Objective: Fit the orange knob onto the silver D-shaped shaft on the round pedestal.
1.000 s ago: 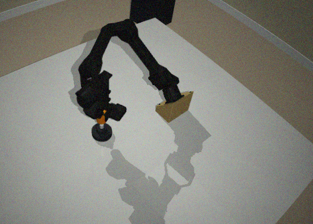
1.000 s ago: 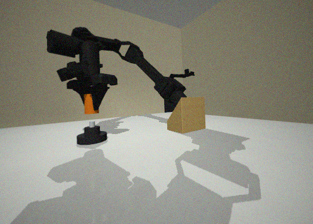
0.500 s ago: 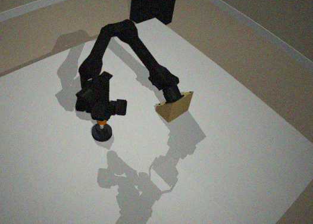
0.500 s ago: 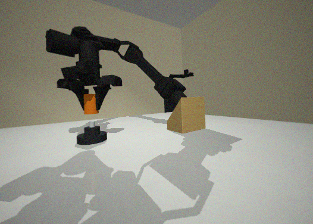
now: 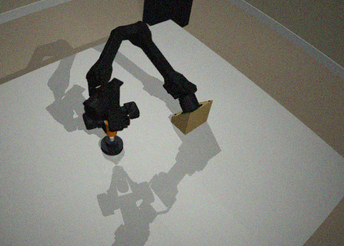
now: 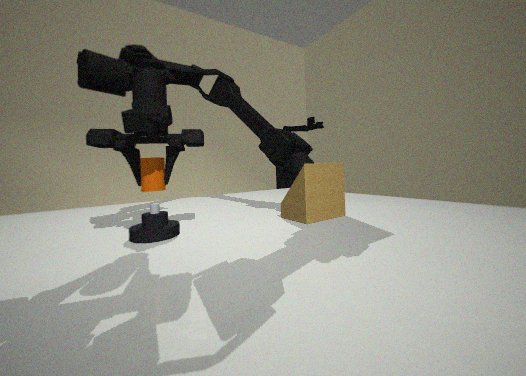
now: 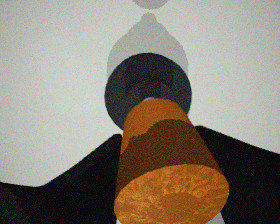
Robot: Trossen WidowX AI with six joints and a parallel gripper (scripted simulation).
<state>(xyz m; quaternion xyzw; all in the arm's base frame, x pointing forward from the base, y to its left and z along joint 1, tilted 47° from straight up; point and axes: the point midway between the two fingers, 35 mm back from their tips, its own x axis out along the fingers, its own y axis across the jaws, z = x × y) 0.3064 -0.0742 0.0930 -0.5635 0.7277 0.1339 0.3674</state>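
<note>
The orange knob is 30 mm above my gripper tip. The rest, counted from my gripper tip: round black pedestal 60 mm below.
</note>
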